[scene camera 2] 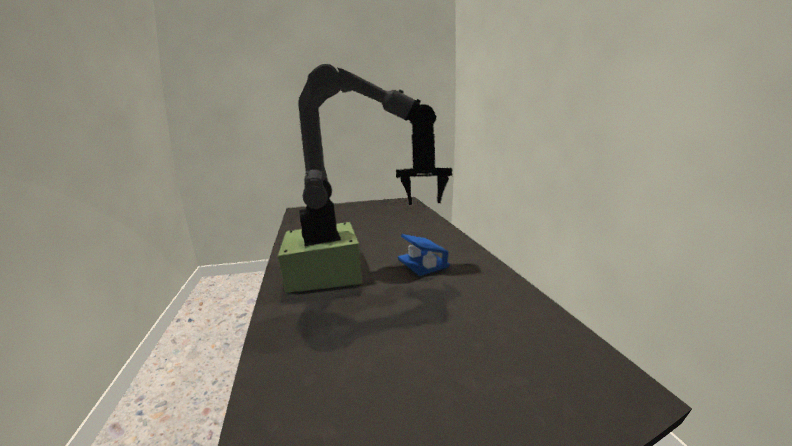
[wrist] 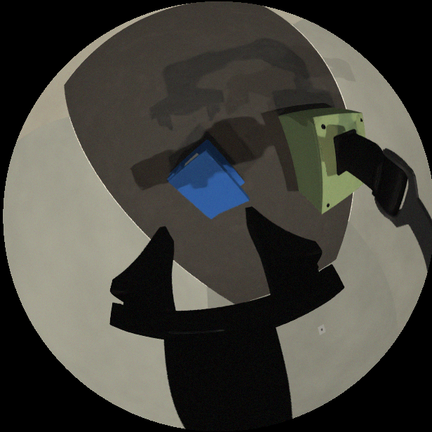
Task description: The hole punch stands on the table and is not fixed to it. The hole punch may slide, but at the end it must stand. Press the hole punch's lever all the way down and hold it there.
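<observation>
The blue hole punch (scene camera 2: 423,255) (wrist: 207,182) stands upright on the dark table (scene camera 2: 443,354) (wrist: 125,95). Its lever (scene camera 2: 423,242) (wrist: 210,186) is raised and slants, with a gap between it and the base in the scene view; pale parts show in the gap. My gripper (scene camera 2: 424,203) (wrist: 206,225) is open, points down and hangs well above the hole punch, touching nothing. In the wrist view the hole punch shows just beyond the fingertips, and its lever hides much of the base.
The green block (scene camera 2: 320,267) (wrist: 307,155) under the arm's base stands beside the hole punch, left of it in the scene view. The table's long edge runs on the other side of the hole punch. The arm's shadow falls on the table.
</observation>
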